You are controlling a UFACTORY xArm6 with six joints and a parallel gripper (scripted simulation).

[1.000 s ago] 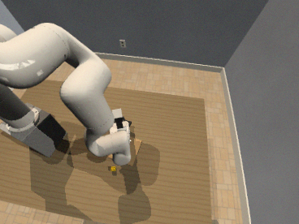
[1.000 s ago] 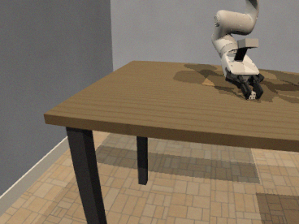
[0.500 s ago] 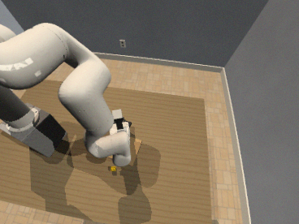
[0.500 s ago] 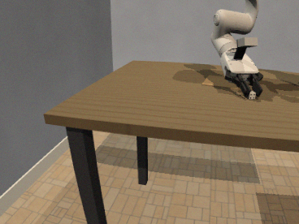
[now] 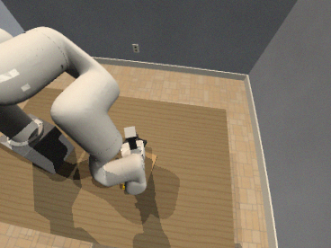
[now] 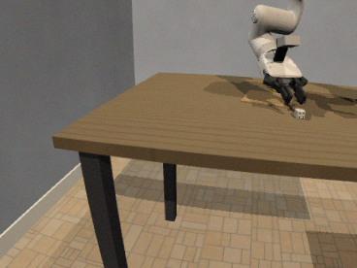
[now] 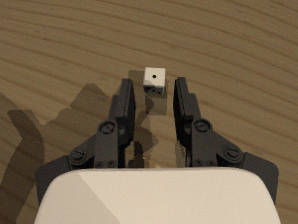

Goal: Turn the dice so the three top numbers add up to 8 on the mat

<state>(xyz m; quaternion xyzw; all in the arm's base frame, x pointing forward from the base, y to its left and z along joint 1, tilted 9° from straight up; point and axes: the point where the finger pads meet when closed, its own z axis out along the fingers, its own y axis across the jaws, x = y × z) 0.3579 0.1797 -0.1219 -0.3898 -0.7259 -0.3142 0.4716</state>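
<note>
Now: hand 20 mm past the white die, 30 mm to the right of it and 40 mm above it. Also, from my hand: black die 30 mm behind, 120 mm to the right, 40 mm below; then tan mat 70 mm ahead, 110 mm to the right, 40 mm below; then yellow die 50 mm ahead, 220 mm to the right, 40 mm below.
</note>
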